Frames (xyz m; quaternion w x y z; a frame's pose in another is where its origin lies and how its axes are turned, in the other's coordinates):
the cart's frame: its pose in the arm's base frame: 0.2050 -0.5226 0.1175 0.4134 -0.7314 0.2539 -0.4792
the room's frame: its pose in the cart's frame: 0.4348 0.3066 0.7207 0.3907 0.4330 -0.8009 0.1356
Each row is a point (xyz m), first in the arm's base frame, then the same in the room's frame.
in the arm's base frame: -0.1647 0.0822 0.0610
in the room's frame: 0.0753 0.4167 1.4198
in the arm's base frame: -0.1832 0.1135 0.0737
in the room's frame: 0.0938 0.4197 1.4534
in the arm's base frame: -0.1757 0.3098 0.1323
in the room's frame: 0.2710 0.4324 1.5556
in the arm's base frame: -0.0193 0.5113 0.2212
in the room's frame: 0.5375 0.3889 1.5483
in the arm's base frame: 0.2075 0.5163 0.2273
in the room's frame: 0.6632 0.3387 1.3661
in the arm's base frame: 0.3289 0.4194 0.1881
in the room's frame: 0.6401 0.3162 1.2092
